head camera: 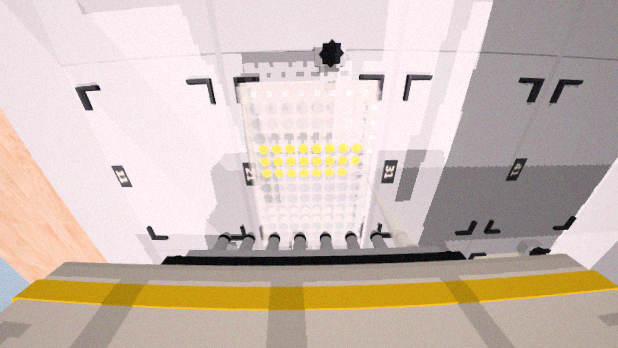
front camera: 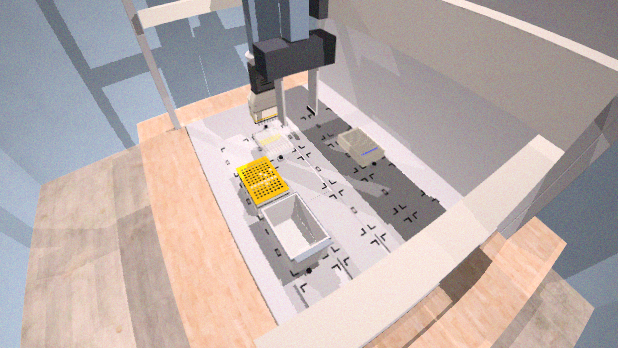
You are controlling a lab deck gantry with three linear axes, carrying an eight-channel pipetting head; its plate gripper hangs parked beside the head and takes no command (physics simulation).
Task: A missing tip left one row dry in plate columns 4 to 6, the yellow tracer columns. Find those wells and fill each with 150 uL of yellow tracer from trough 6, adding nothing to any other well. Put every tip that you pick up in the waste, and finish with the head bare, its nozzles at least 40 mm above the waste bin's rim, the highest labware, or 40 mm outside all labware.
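The clear plate (front camera: 281,147) (head camera: 300,86) lies below and ahead of the pipetting head (front camera: 262,106) (head camera: 310,297). In the head view, two yellow columns are filled across; the third, nearest the head, shows no yellow at its right end. A pale tip (head camera: 398,233) hangs on the rightmost nozzle, its end over the plate's right edge in that view; its height and contents are unclear. The other nozzles (head camera: 300,239) are bare. The trough block (front camera: 358,142) stands at the right; yellow liquid in it cannot be made out. The parked plate gripper (front camera: 298,119) is open and empty.
A yellow tip rack (front camera: 248,164) with some empty holes stands in front of the plate. The open waste bin (front camera: 312,251) stands in front of the rack. A black knob (head camera: 331,53) is beyond the plate. Black corner brackets (head camera: 419,79) mark the deck positions.
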